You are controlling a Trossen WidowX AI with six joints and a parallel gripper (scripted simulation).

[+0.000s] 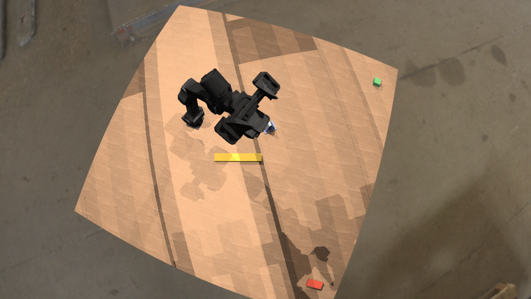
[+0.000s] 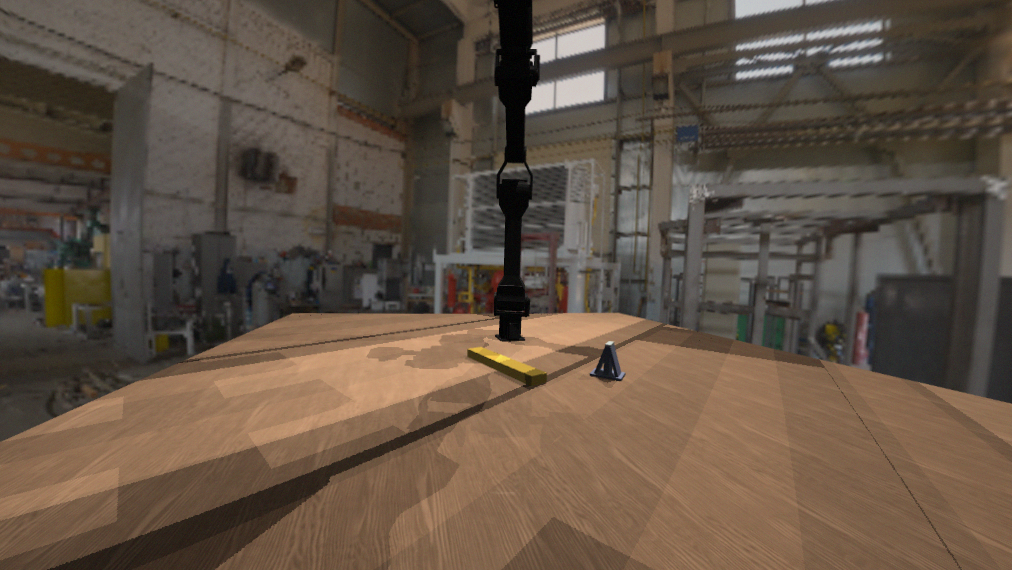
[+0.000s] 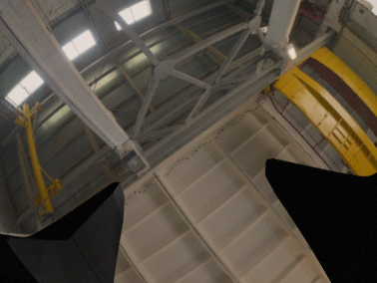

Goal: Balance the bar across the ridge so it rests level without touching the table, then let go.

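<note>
Now: the yellow bar 72 cm below my gripper tip, 14 cm behind it and 6 cm to the left of it. From my gripper tip the other things lie so: flat red block: 72 cm below, 35 cm to the right, 35 cm ahead; then green cube: 71 cm below, 65 cm to the left, 35 cm ahead.
</note>
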